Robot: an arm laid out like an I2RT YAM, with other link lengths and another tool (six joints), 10 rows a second.
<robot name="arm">
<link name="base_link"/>
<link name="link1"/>
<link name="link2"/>
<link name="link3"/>
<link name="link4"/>
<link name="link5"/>
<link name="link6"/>
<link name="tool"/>
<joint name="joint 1" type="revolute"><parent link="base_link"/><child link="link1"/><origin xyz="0 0 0.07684" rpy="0 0 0"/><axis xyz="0 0 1"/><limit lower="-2.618" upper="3.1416"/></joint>
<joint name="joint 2" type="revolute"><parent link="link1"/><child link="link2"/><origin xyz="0.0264 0.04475 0.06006" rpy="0 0 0"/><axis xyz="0 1 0"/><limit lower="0" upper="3.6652"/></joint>
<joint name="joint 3" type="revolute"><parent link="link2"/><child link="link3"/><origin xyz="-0.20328 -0.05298 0" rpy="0 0 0"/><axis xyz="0 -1 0"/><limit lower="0" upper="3.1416"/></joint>
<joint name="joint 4" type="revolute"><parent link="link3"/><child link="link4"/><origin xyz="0.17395 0.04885 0.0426" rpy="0 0 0"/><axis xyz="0 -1 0"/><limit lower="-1.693" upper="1.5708"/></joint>
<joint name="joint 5" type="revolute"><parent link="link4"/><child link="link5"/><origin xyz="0.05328 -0.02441 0.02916" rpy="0 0 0"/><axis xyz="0 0 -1"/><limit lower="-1.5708" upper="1.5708"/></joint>
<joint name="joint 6" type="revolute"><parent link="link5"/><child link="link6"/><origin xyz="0.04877 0 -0.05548" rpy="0 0 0"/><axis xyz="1 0 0"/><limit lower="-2.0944" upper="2.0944"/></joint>
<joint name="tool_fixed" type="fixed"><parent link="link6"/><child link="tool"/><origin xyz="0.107 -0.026 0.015" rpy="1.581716 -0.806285 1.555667"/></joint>
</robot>
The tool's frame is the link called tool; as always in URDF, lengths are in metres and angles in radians.
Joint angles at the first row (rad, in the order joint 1, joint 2, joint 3, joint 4, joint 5, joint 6):
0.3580 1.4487 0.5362 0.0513 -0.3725 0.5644
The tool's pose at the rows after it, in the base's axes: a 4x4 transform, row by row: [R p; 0 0 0 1], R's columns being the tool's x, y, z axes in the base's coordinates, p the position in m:
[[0.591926 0.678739 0.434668 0.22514], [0.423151 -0.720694 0.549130 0.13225], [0.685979 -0.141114 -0.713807 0.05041], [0 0 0 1]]
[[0.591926 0.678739 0.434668 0.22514], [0.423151 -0.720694 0.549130 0.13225], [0.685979 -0.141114 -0.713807 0.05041], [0 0 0 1]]
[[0.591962 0.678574 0.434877 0.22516], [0.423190 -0.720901 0.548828 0.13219], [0.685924 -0.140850 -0.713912 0.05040], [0 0 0 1]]
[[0.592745 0.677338 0.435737 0.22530], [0.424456 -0.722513 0.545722 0.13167], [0.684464 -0.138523 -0.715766 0.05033], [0 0 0 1]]
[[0.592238 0.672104 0.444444 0.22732], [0.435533 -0.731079 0.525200 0.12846], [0.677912 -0.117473 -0.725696 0.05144], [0 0 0 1]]
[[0.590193 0.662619 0.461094 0.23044], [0.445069 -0.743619 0.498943 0.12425], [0.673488 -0.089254 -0.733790 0.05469], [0 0 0 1]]
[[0.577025 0.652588 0.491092 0.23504], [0.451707 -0.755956 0.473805 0.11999], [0.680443 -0.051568 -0.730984 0.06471], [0 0 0 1]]
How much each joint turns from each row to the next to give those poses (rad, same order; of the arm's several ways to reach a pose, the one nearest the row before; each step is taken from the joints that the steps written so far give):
0.0000 0.0000 0.0000 0.0000 0.0000 0.0000
0.0000 0.0000 0.0000 0.0000 0.0000 0.0000
0.0000 -0.0001 -0.0001 0.0000 0.0004 0.0000
0.0000 0.0001 0.0012 -0.0027 0.0034 -0.0008
0.0000 -0.0023 0.0130 -0.0214 0.0236 -0.0099
0.0000 -0.0104 0.0172 -0.0278 0.0321 -0.0084
0.0000 -0.0358 0.0274 -0.0462 0.0355 -0.0095

